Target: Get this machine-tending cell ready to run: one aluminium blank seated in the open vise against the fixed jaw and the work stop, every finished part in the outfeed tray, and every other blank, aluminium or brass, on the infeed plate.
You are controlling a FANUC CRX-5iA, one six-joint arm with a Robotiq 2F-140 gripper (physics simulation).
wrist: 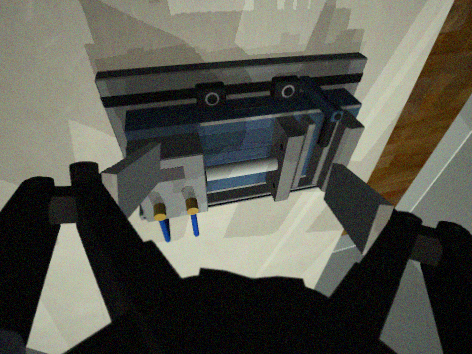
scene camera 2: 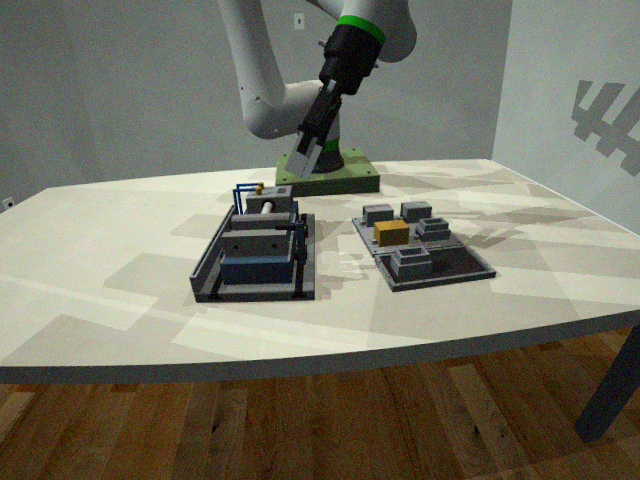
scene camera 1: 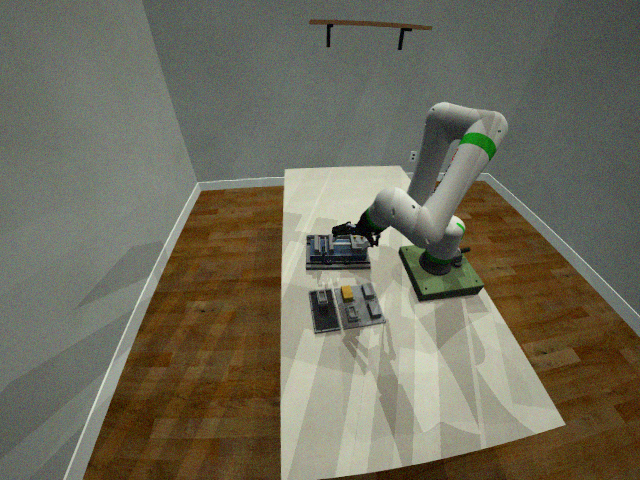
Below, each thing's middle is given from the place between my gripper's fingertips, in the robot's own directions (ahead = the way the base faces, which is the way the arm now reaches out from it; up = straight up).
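The brass blank (scene camera 2: 387, 233) sits 5 cm ahead of my hand, 17 cm to the left of it and 12 cm below it. Then there is the dark outfeed tray (scene camera 2: 454, 262), which I find 14 cm below my hand, 15 cm ahead of it and 21 cm to the left of it. The infeed plate (scene camera 2: 367, 233) is 22 cm to the left of my hand and 14 cm below it.
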